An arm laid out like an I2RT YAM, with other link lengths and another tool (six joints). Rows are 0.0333 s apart.
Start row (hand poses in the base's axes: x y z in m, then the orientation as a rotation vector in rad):
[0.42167 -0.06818 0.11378 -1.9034 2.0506 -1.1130]
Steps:
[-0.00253 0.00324 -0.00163 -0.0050 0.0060 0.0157]
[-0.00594 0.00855 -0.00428 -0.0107 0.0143 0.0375]
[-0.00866 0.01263 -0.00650 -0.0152 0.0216 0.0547]
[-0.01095 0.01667 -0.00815 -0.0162 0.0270 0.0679]
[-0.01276 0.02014 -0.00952 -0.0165 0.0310 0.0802]
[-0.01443 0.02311 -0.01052 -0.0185 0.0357 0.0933]
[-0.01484 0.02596 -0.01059 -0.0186 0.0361 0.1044]
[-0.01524 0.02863 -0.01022 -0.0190 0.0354 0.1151]
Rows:
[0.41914 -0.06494 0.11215 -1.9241 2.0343 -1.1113]
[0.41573 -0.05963 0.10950 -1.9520 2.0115 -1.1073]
[0.41301 -0.05555 0.10728 -1.9746 1.9938 -1.1035]
[0.41072 -0.05151 0.10563 -1.9904 1.9803 -1.0976]
[0.40891 -0.04804 0.10426 -2.0039 1.9674 -1.0921]
[0.40724 -0.04507 0.10326 -2.0193 1.9534 -1.0879]
[0.40683 -0.04222 0.10319 -2.0281 1.9401 -1.0850]
[0.40643 -0.03955 0.10356 -2.0356 1.9267 -1.0834]

